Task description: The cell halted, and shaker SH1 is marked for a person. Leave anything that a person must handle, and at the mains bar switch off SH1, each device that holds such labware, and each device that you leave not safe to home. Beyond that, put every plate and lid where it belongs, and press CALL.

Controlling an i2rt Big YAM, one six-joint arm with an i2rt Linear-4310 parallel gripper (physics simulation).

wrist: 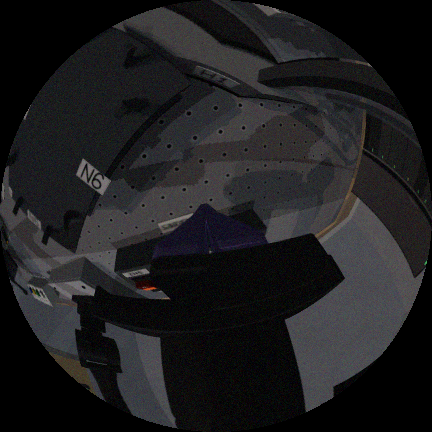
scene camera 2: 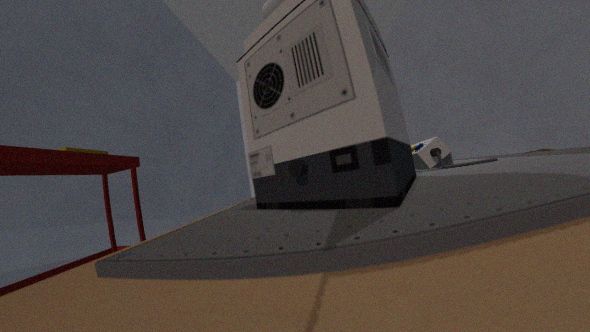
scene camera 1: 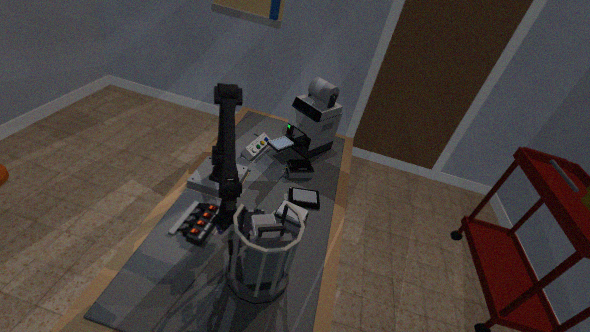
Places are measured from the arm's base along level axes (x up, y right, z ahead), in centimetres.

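Where they show: gripper, fingertip midpoint: [wrist: 204, 209] [scene camera 1: 219, 233].
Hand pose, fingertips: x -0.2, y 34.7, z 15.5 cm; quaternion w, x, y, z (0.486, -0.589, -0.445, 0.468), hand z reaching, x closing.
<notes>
Things, the pixels of their top centre, and the offset from my fingertips. "pt": a spot on its surface instead.
- mains bar, middle of its top: [wrist: 200, 285] [scene camera 1: 197, 215] dx +1.7, dy -4.0, dz -12.6 cm
- grey baseplate, surface spot: [scene camera 1: 164, 255] pt dx -3.5, dy +15.8, dz -16.4 cm
- lit red switch, middle of its top: [wrist: 146, 289] dx +1.7, dy -11.4, dz -8.9 cm
- button box, middle of its top: [scene camera 2: 416, 142] [scene camera 1: 257, 140] dx +4.8, dy -68.4, dz -7.7 cm
- clear plate, middle of its top: [scene camera 1: 281, 141] dx +8.0, dy -70.3, dz +6.6 cm
- tall caged rack, middle of its top: [scene camera 1: 269, 217] dx +30.7, dy +10.0, dz +21.1 cm
- black nest, surface spot: [scene camera 1: 299, 167] pt dx +3.0, dy -57.8, dz +21.7 cm
- black frame, middle of its top: [scene camera 1: 304, 195] dx -0.6, dy -40.5, dz +29.5 cm
- tilted white plate, surface spot: [scene camera 1: 292, 211] pt dx +28.0, dy +1.3, dz +27.4 cm
- Nest N6, surface spot: [wrist: 93, 181] pt dx +2.5, dy -5.9, dz +6.8 cm
The mains bar [scene camera 1: 197, 224] [wrist: 132, 257] lies at the left of the grey baseplate [scene camera 1: 164, 255], and several of its rocker switches glow orange. My gripper [scene camera 1: 221, 228] [wrist: 204, 209] is shut and empty, with its purple fingertips pointing down at the bar's near end. In the wrist view the fingers hide the middle switches. One lit red switch [wrist: 146, 286] shows to their left, under a small label. The button box [scene camera 1: 255, 147] [scene camera 2: 431, 152] with coloured buttons stands at the back. A clear plate [scene camera 1: 281, 142] sits on the tray of the white device [scene camera 1: 319, 119] [scene camera 2: 317, 103].
A tall caged rack [scene camera 1: 264, 248] stands right beside the arm and holds labware. A black nest [scene camera 1: 299, 167], a plate in a black frame [scene camera 1: 304, 197] and a tilted white plate [scene camera 1: 292, 211] lie behind it. Nest N6 [wrist: 93, 181] shows as dark. A red cart [scene camera 1: 532, 248] [scene camera 2: 70, 161] stands off the table.
</notes>
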